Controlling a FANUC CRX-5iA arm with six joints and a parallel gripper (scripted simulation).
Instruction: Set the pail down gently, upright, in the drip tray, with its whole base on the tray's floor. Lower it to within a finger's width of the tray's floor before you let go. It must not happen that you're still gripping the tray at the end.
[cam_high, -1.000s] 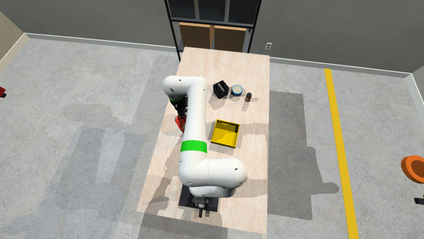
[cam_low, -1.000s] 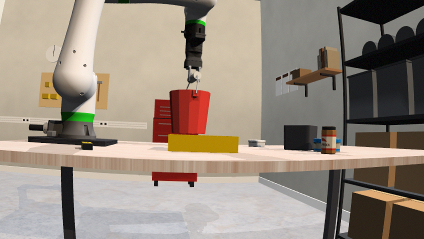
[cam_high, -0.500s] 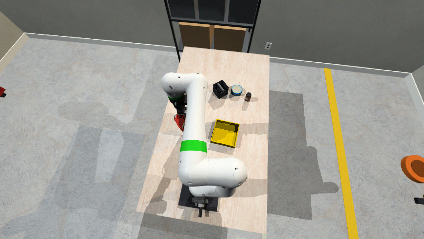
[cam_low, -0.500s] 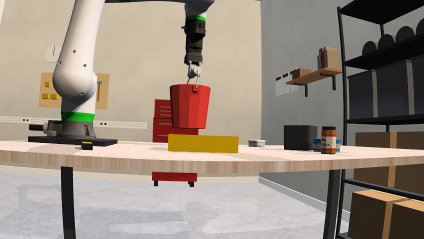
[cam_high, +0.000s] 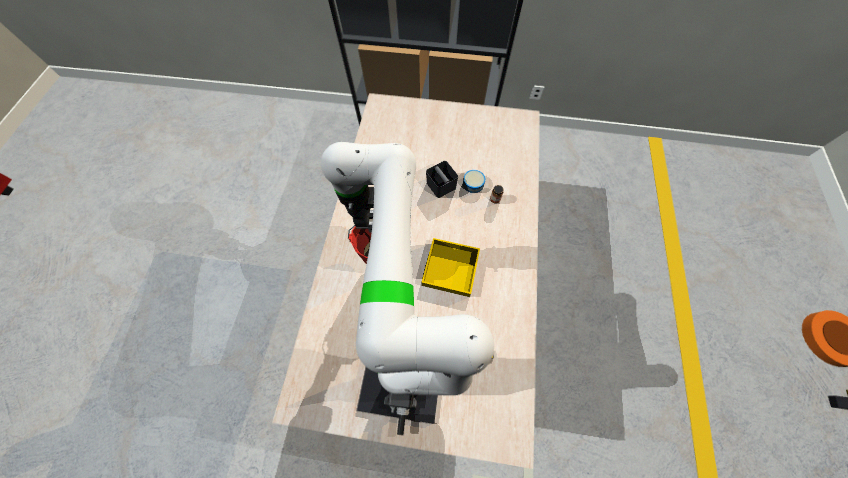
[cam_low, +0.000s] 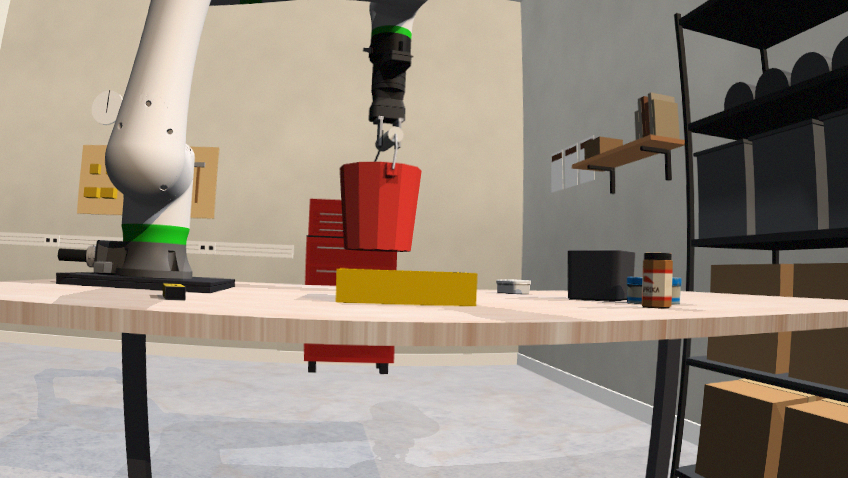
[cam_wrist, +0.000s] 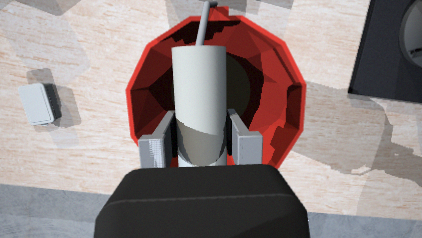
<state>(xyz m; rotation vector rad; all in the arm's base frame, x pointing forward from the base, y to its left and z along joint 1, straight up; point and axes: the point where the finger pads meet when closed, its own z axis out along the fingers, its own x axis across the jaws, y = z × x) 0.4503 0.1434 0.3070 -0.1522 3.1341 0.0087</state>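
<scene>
The red pail lies 90 mm below my hand and 10 mm behind it. From my hand the other things lie so: small grey block (310 mm ahead, 300 mm below, 50 mm to the left); then spice jar (470 mm to the right, 340 mm ahead, 280 mm below); then yellow drip tray (310 mm below, 290 mm to the right, 20 mm behind).
</scene>
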